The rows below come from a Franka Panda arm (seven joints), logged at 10 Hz.
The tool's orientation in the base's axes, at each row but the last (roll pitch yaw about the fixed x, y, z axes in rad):
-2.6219, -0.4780, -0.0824
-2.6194, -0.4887, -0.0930
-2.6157, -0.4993, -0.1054
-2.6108, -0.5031, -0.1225
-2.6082, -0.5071, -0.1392
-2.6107, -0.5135, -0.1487
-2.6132, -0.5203, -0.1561
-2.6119, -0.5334, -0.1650
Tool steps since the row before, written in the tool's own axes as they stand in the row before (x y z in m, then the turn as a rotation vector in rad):
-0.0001, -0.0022, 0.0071, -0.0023, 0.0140, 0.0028
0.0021, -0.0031, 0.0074, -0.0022, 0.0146, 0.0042
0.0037, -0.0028, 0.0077, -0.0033, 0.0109, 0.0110
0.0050, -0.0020, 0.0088, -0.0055, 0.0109, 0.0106
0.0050, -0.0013, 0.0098, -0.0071, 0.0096, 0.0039
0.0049, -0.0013, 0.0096, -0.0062, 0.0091, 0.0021
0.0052, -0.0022, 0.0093, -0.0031, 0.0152, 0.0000
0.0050, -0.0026, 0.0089, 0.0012, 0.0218, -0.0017
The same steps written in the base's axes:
0.0027, 0.0052, -0.0045, 0.0014, -0.0109, -0.0094
0.0047, 0.0060, -0.0033, 0.0022, -0.0108, -0.0107
0.0064, 0.0056, -0.0028, 0.0038, -0.0043, -0.0147
0.0082, 0.0052, -0.0034, 0.0017, -0.0043, -0.0155
0.0089, 0.0049, -0.0044, -0.0031, -0.0059, -0.0107
0.0088, 0.0047, -0.0042, -0.0032, -0.0064, -0.0086
0.0089, 0.0053, -0.0034, -0.0009, -0.0131, -0.0082
0.0085, 0.0054, -0.0029, 0.0026, -0.0204, -0.0076

